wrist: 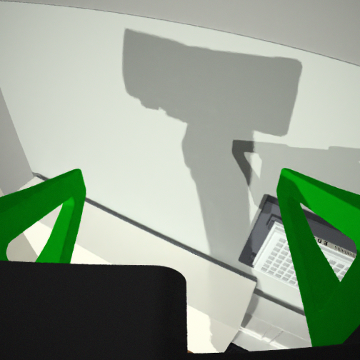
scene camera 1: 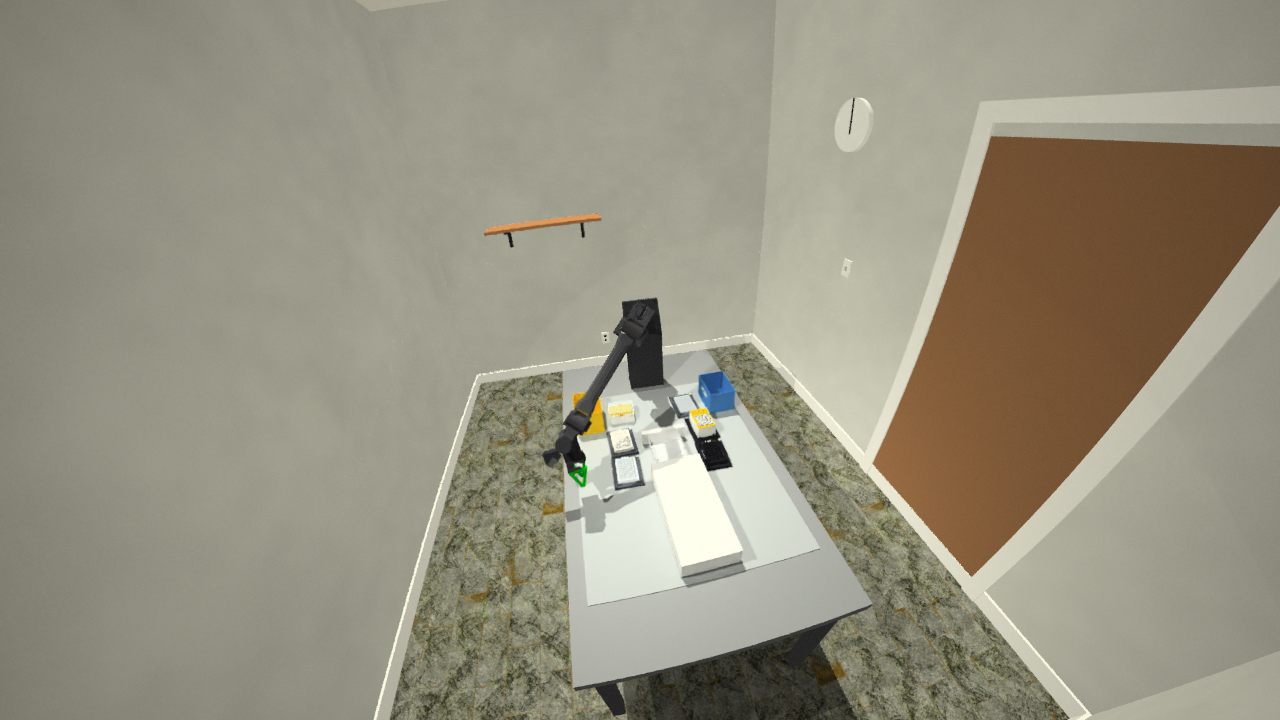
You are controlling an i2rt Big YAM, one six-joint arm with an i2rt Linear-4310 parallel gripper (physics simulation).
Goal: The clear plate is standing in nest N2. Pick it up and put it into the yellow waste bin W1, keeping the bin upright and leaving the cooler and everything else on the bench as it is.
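Places are measured from the arm's base along level axes (x ahead, y left, z up), in centimetres.
Where they show: gripper, fingertip midpoint: (scene camera 1: 583, 481).
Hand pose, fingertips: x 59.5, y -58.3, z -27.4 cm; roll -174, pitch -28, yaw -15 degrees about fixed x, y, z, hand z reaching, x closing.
Things, the pixels of their centre, and the offset from my fingertips. Level surfaces: height alone.
- yellow-orange shape, body centre: (scene camera 1: 588, 412) dx -44.1, dy +19.2, dz -7.3 cm
- pale mat, its level: dz -13.4 cm
- blue bin, body centre: (scene camera 1: 715, 391) dx -23.2, dy +80.6, dz -7.3 cm
- yellow-topped item, body centre: (scene camera 1: 702, 422) dx -10.3, dy +62.1, dz -8.9 cm
- black tray, body centre: (scene camera 1: 713, 452) dx +5.6, dy +56.2, dz -11.4 cm
A clear, whitish plate (scene camera 1: 627, 470) (wrist: 280, 255) with a grid of wells sits in a dark nest (scene camera 1: 640, 482) (wrist: 253, 240); the nest's label cannot be read. In the wrist view it is at the lower right, partly covered by a green finger. My gripper (scene camera 1: 580, 474) (wrist: 181, 179) is open and empty, raised above the bench to the left of that nest in the scene view. A yellow-orange shape (scene camera 1: 592, 417), likely the waste bin, stands at the back left, partly hidden by the arm; no label is readable. I cannot tell which object is the cooler.
A long white box (scene camera 1: 698, 514) lies right of the plate, on a pale mat (scene camera 1: 769, 510). Another dark nest (scene camera 1: 622, 441) with a pale plate is behind the whitish one. A blue bin (scene camera 1: 716, 392), a yellow-topped item (scene camera 1: 702, 420) and a black tray (scene camera 1: 715, 454) stand at the right.
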